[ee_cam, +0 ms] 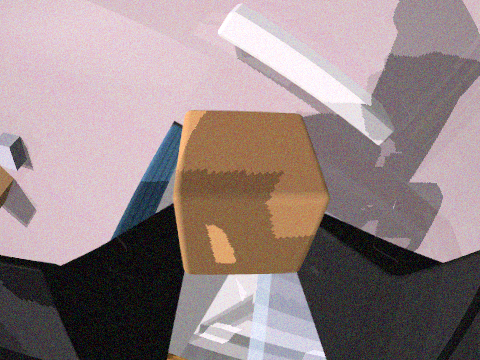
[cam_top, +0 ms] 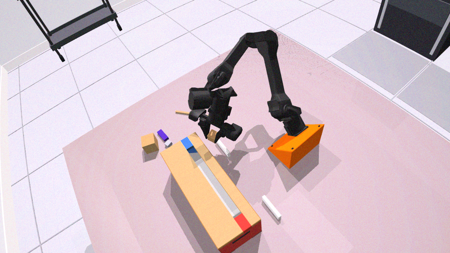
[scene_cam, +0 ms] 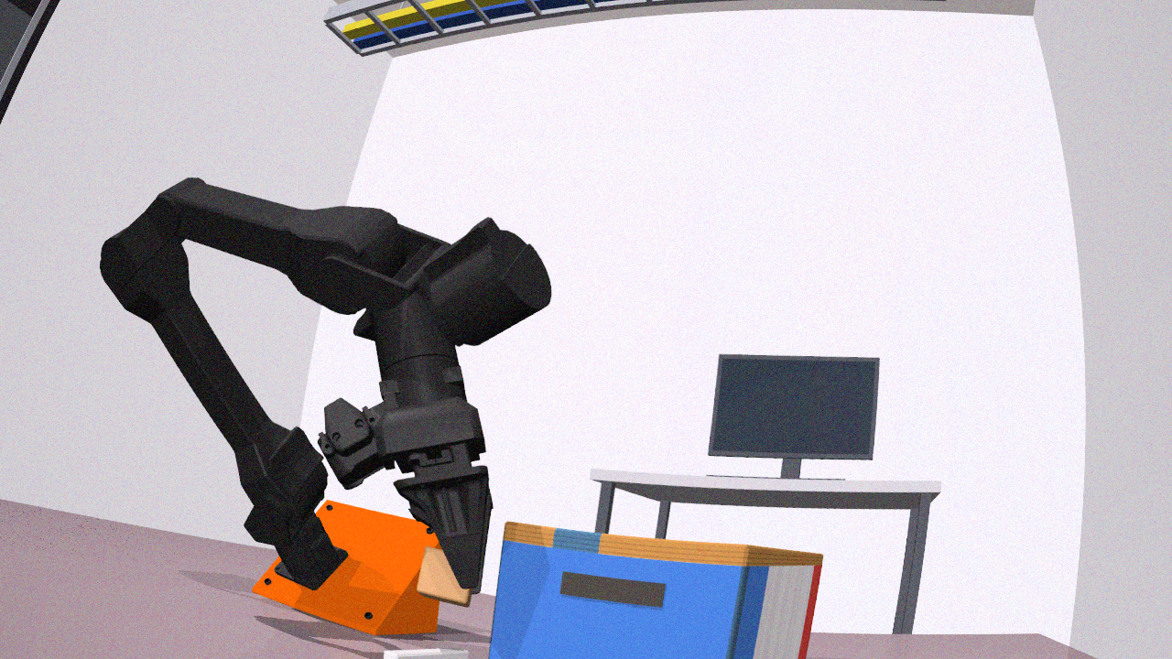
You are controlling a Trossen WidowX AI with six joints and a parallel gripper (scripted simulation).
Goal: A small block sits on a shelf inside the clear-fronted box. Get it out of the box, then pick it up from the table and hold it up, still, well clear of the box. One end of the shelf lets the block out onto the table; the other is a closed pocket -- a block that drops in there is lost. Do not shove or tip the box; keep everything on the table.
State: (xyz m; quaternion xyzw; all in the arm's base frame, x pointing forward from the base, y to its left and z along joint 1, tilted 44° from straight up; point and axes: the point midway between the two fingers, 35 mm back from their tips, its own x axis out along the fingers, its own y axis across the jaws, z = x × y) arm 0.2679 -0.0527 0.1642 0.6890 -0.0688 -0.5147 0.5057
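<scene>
My gripper tip is now 20 mm past the tan block, 10 mm to the left of it and 10 mm below it. The rest, counted from my gripper tip: long box (160 mm to the left, 70 mm ahead, 20 mm below); thin tan stick (230 mm to the right, 70 mm below, 20 mm behind).
</scene>
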